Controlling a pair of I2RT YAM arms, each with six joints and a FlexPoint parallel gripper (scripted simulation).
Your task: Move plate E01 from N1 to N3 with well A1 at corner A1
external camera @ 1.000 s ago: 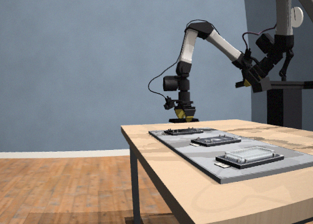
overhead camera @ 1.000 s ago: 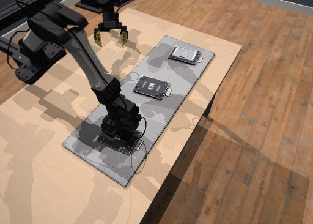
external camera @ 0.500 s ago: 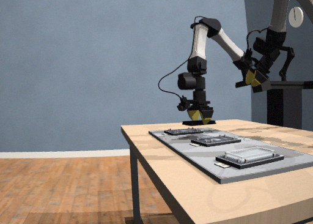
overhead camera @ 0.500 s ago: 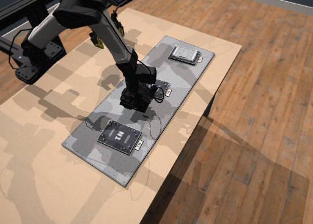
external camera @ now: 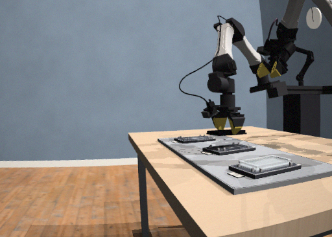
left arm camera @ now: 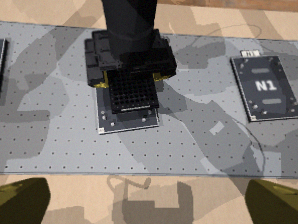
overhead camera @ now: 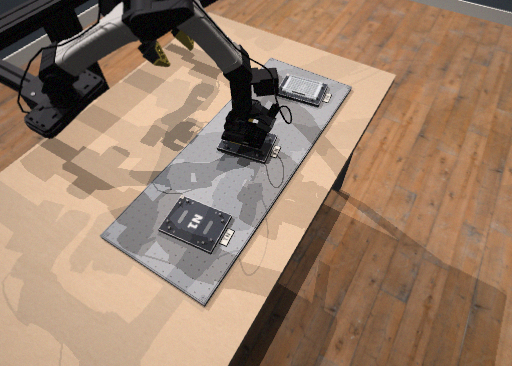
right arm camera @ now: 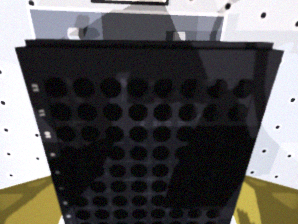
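The nest N3 lies 7 cm below my right hand and 1 cm to the left of it. Round my right hand: perforated deck: 8 cm below, 1 cm to the right, 1 cm ahead; then black plate E01: right at my right hand; then clear plate E07: 33 cm to the left, 5 cm below, 5 cm ahead.
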